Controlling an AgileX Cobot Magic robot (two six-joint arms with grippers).
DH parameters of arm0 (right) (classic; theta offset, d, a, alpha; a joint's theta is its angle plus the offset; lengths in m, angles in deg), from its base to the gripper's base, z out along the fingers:
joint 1: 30.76 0.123 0 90
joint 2: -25.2 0 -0.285 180
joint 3: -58.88 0 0.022 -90
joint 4: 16.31 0.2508 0 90
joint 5: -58.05 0 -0.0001 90
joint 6: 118.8 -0.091 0 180
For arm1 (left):
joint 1: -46.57 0.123 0 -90
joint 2: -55.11 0 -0.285 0
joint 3: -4.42 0 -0.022 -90
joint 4: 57.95 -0.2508 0 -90
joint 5: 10.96 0 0.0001 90
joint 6: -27.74 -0.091 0 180
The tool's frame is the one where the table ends.
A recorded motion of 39 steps. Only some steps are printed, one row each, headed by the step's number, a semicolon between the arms.
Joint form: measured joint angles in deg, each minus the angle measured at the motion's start. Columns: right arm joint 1, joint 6, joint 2, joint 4, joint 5, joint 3; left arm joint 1, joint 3, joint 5, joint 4, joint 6, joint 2.
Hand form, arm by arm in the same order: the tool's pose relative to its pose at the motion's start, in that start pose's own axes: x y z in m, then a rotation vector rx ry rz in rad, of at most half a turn. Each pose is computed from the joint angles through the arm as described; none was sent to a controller.
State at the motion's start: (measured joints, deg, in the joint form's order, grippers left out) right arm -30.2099 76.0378 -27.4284 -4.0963 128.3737 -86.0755; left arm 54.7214 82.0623 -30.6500 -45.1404 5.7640 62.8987
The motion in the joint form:
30: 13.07 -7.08 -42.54 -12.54 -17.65 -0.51; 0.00 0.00 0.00 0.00 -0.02 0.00
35: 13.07 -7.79 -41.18 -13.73 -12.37 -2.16; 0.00 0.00 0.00 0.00 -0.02 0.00
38: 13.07 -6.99 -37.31 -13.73 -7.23 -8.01; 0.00 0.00 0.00 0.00 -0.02 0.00
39: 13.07 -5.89 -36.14 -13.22 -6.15 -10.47; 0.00 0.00 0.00 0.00 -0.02 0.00
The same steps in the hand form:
30: -0.0547 -0.0096 0.1632 0.0858 0.4713 -0.1369; 0.0000 0.0000 0.0000 0.0000 0.0000 0.0003
35: -0.0568 -0.0098 0.1511 0.1011 0.5119 -0.1370; 0.0000 0.0000 0.0000 0.0000 0.0000 0.0003
38: -0.0792 -0.0059 0.1193 0.1050 0.4329 -0.1534; 0.0000 0.0000 0.0000 0.0000 0.0000 0.0003
39: -0.0886 -0.0036 0.1073 0.0976 0.3888 -0.1691; 0.0000 0.0000 0.0000 0.0000 0.0000 0.0003

